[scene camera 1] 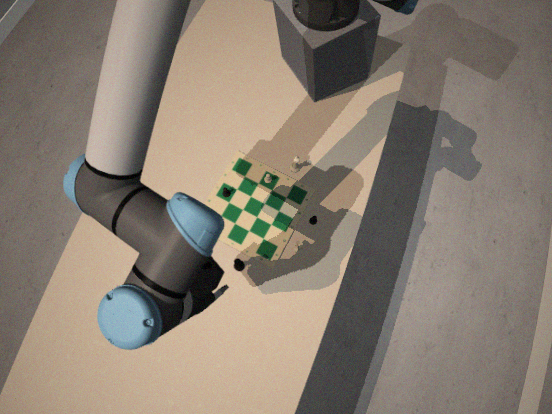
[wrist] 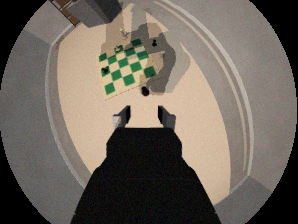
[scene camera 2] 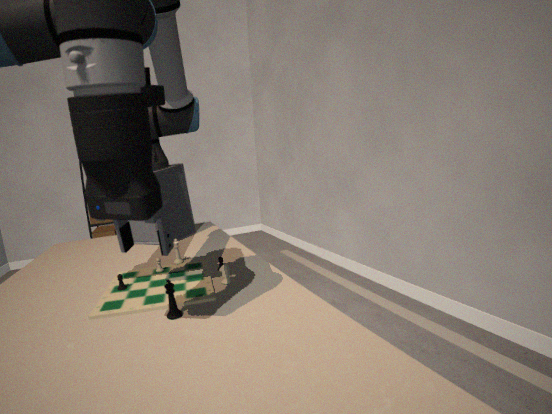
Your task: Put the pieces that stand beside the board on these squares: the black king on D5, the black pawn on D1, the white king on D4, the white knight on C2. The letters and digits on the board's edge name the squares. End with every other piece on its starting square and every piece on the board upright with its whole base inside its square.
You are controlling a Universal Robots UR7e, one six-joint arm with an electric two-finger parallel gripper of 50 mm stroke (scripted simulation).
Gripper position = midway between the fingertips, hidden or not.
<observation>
In view: the gripper (scene camera 2: 147, 249) and a board (scene camera 1: 259, 217).
The board also shows in the wrist view (wrist: 133, 65) and in scene camera 2 (scene camera 2: 145, 291). The gripper is seen too in the wrist view (wrist: 144, 111).
</observation>
